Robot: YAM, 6 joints.
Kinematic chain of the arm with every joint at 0, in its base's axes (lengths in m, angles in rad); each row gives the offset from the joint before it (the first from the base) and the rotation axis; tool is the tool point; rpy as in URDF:
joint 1: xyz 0 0 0.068 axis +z
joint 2: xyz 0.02 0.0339 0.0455 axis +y
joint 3: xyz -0.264 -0.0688 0 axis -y
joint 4: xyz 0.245 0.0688 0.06 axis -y
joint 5: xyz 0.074 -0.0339 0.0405 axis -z
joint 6: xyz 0.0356 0 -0.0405 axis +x
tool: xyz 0 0 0 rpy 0 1.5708 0
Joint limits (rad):
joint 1: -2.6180..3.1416
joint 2: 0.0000..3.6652
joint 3: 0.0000..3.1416
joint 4: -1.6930..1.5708
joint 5: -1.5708..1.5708
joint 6: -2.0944..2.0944
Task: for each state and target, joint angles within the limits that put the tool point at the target. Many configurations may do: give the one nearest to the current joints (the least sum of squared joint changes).
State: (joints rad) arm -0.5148 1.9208 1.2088 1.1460 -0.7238 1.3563
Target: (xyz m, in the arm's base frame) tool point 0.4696 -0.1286 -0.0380
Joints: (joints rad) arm -0.3114 2.7537 1.4603 0.9743 -0.6467 1.3563
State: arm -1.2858 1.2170 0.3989 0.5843 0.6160 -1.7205
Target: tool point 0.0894 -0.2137 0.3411
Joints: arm -1.0891 1.0187 0.6642 0.6645 0.5890 -1.7205
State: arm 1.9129 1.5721 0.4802 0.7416 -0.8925 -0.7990
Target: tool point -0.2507 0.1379 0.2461
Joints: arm 2.5377 1.3917 0.6155 0.7937 -0.9453 -0.7990
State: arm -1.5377 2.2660 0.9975 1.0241 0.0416 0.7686
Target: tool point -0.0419 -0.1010 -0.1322
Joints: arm -1.9144 2.9051 0.4330 0.7858 0.1530 0.7686
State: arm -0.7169 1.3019 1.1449 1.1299 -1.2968 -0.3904
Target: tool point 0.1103 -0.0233 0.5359
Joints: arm -0.5193 0.9895 1.2436 1.1924 -1.3231 -0.3904
